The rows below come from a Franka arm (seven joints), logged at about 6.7 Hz.
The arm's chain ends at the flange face. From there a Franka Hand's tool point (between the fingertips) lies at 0.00 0.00 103.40 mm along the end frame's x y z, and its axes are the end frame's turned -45 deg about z.
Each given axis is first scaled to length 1.
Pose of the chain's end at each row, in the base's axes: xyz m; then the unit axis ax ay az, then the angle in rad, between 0 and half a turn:
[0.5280, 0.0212, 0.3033, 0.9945, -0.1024, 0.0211, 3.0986]
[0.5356, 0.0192, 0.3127, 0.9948, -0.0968, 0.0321, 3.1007]
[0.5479, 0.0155, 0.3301, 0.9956, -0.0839, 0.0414, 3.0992]
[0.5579, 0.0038, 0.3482, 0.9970, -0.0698, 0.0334, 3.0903]
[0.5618, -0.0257, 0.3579, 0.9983, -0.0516, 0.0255, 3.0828]
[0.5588, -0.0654, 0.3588, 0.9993, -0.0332, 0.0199, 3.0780]
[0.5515, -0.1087, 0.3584, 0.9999, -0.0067, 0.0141, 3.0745]
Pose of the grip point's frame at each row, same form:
[0.5319, 0.0163, 0.2001, 0.9582, 0.2860, 0.0113, 3.0857]
[0.5418, 0.0144, 0.2096, 0.9564, 0.2913, 0.0218, 3.0792]
[0.5561, 0.0104, 0.2271, 0.9523, 0.3036, 0.0301, 3.0707]
[0.5644, -0.0020, 0.2452, 0.9481, 0.3172, 0.0210, 3.0686]
[0.5667, -0.0320, 0.2548, 0.9423, 0.3345, 0.0123, 3.0678]
[0.5627, -0.0721, 0.2557, 0.9361, 0.3518, 0.0062, 3.0676]
[0.5544, -0.1157, 0.2553, 0.9264, 0.3765, 0.0002, 3.0688]

